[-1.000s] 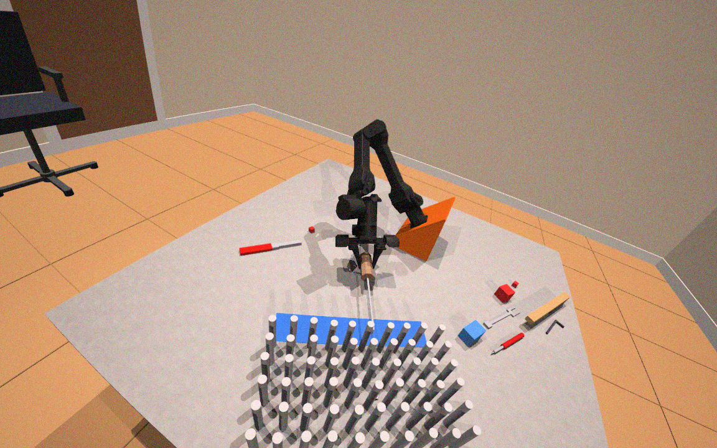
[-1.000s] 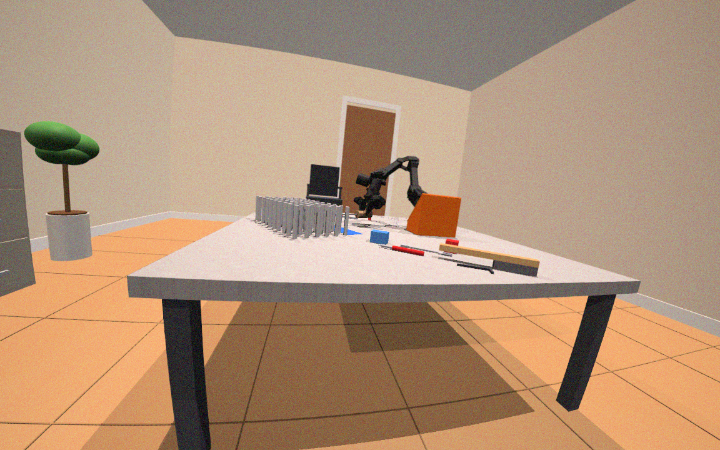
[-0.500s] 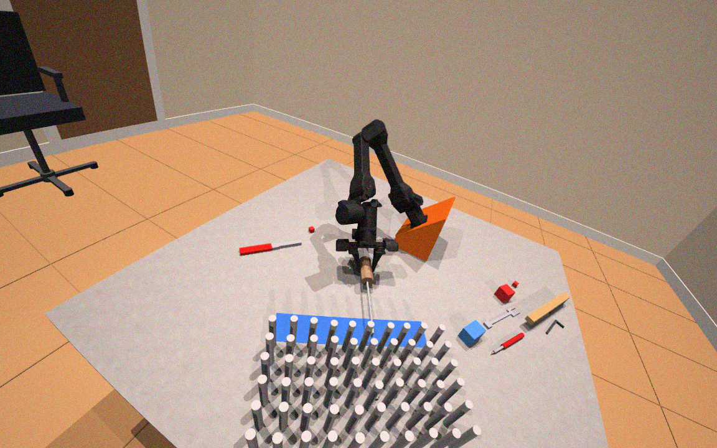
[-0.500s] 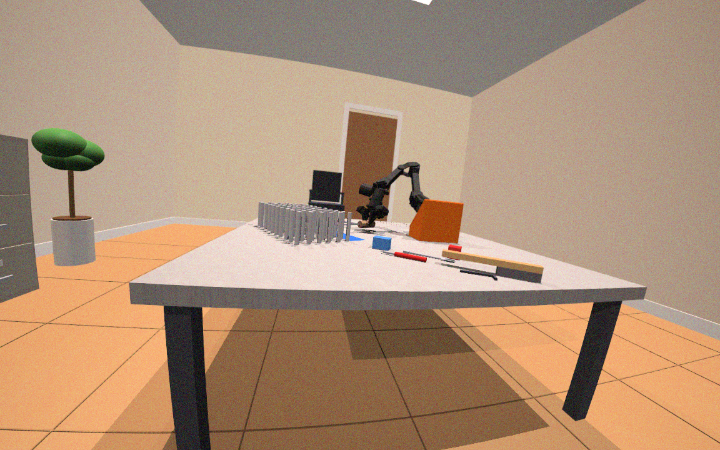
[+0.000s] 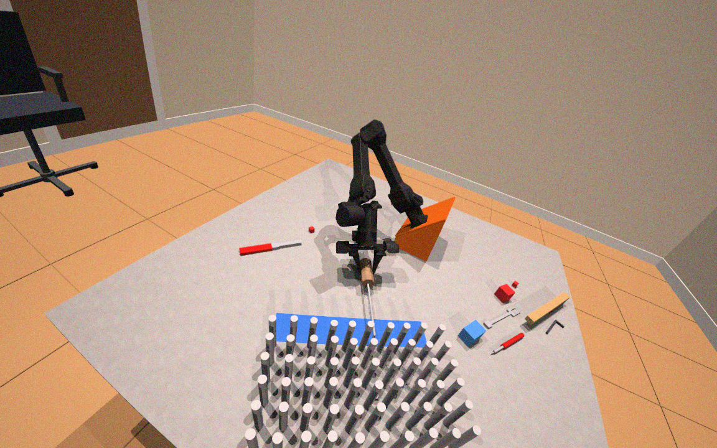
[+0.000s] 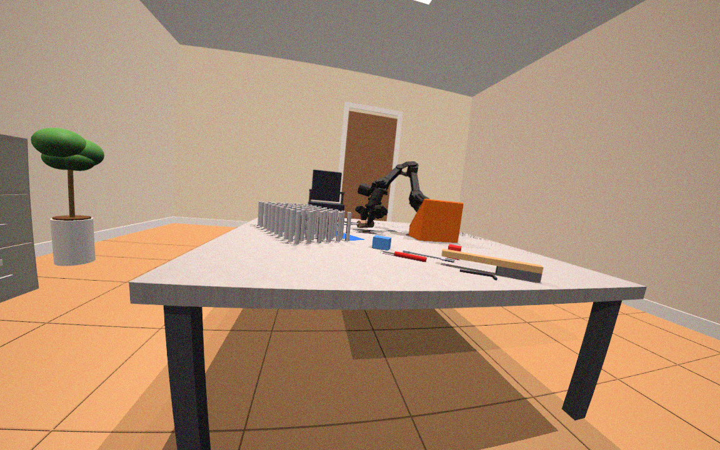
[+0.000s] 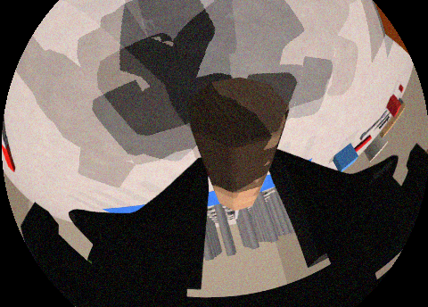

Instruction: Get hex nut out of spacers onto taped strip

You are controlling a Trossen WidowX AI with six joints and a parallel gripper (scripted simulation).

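Now: the blue taped strip 18 cm ahead of my gripper tip, 3 cm to the left of it and 3 cm below it. The rest, counted from my gripper tip: blue cube: 6 cm ahead, 34 cm to the left, 1 cm below; red screwdriver: 5 cm ahead, 44 cm to the left, 3 cm below; hook tool: 9 cm ahead, 4 cm to the left.
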